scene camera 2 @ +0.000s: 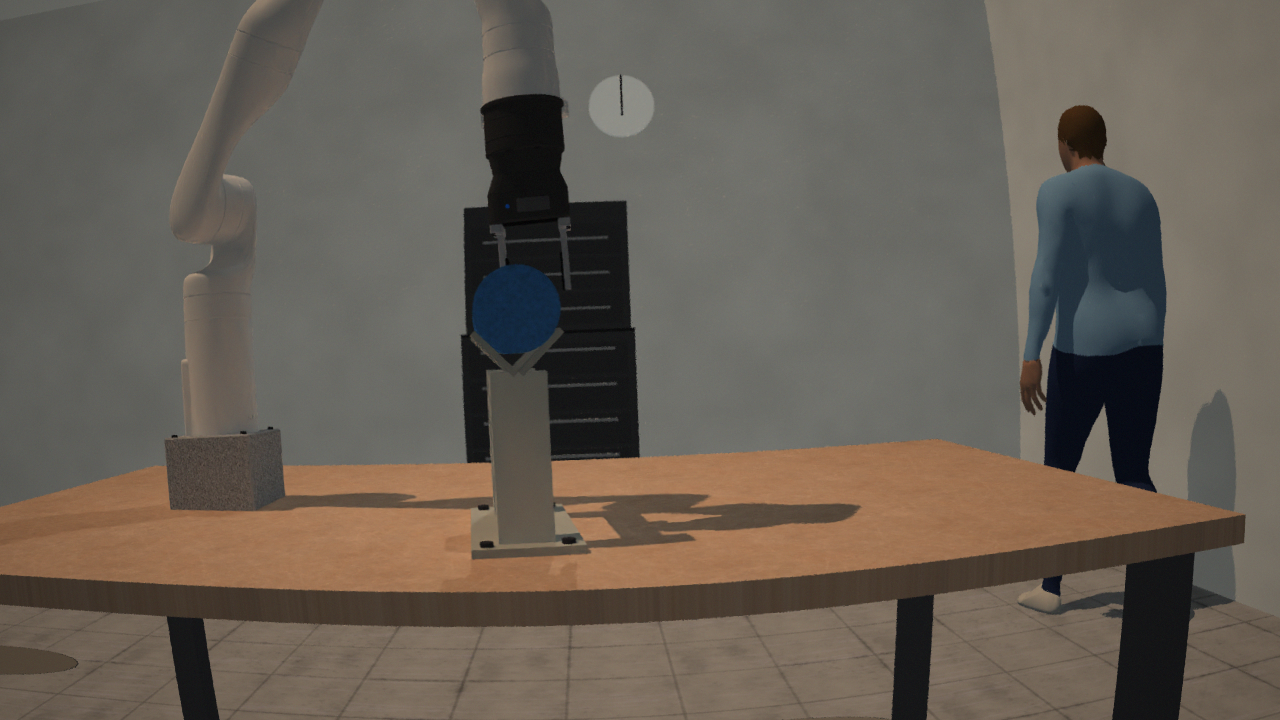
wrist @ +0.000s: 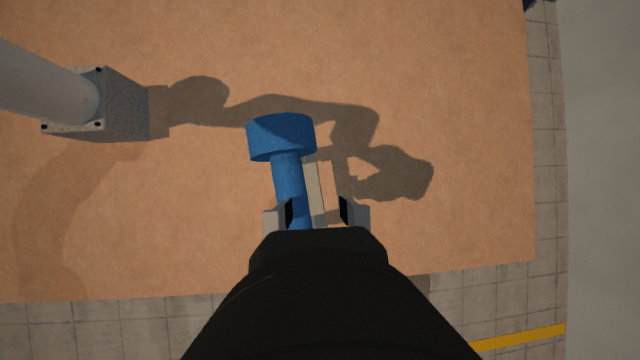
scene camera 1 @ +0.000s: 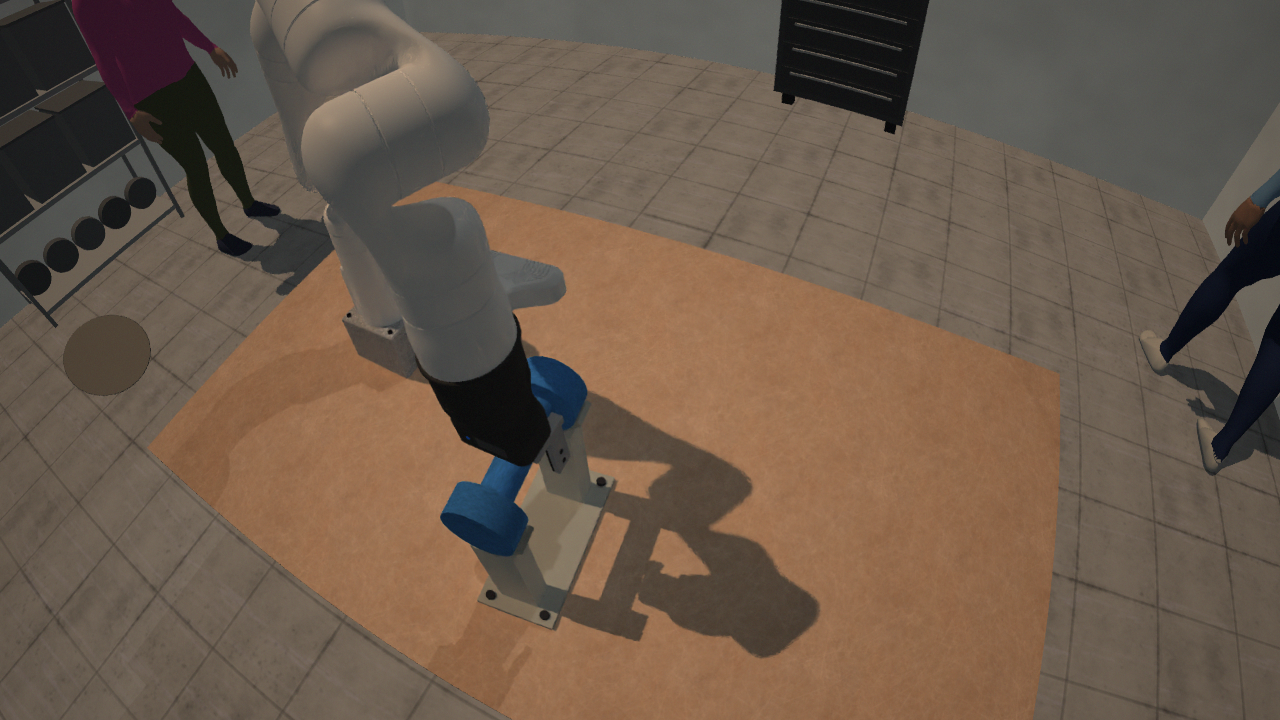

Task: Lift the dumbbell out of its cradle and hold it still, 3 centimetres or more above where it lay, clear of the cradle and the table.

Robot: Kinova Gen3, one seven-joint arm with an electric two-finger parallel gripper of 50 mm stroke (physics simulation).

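Seen in the pictures: gripper, fingertip midpoint: (wrist: 316,207) (scene camera 1: 535,452); arm's base, link origin: (scene camera 2: 225,433) (wrist: 74,101) (scene camera 1: 388,306).
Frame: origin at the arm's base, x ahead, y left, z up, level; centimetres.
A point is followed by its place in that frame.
A blue dumbbell (scene camera 1: 483,517) @[x 39.0, y -31.1, z 15.8 cm] (scene camera 2: 516,308) @[x 37.6, y -31.8, z 12.2 cm] (wrist: 281,135) @[x 37.4, y -15.0, z 16.0 cm] lies level in the V-shaped rests of a pale cradle (scene camera 1: 572,537) @[x 40.2, y -20.8, z -8.1 cm] (scene camera 2: 521,456) @[x 37.5, y -31.3, z -0.4 cm] (wrist: 314,185) @[x 41.1, y -21.0, z -8.1 cm], which stands on the table (scene camera 1: 850,402) @[x 70.1, y 12.3, z -8.9 cm] (scene camera 2: 895,483) @[x 82.1, y -9.7, z -8.9 cm] (wrist: 425,60) @[x 74.2, y 7.4, z -8.9 cm]. My gripper (scene camera 1: 539,458) @[x 39.8, y -22.5, z 14.2 cm] (scene camera 2: 537,275) @[x 39.8, y -22.5, z 14.2 cm] (wrist: 316,207) @[x 39.8, y -22.5, z 14.2 cm] is open, pointing down over the handle between the two heads. In the wrist view the handle lies off-centre towards the left finger, which overlaps its edge. In scene camera 2 the right fingertip is beside the upper part of the near head; the left tip is hidden behind that head. Contact cannot be told.
The arm's grey base block (scene camera 1: 380,344) @[x 1.6, y -5.7, z -2.3 cm] (scene camera 2: 223,470) @[x 1.3, y -5.6, z -4.0 cm] (wrist: 125,105) @[x 5.6, y 0.0, z -3.6 cm] stands on the table. A dark drawer cabinet (scene camera 1: 850,58) (scene camera 2: 590,358) is at the back. One person (scene camera 1: 170,116) stands near a shelf rack; another (scene camera 1: 1226,295) (scene camera 2: 1096,268) stands beyond the table's right side.
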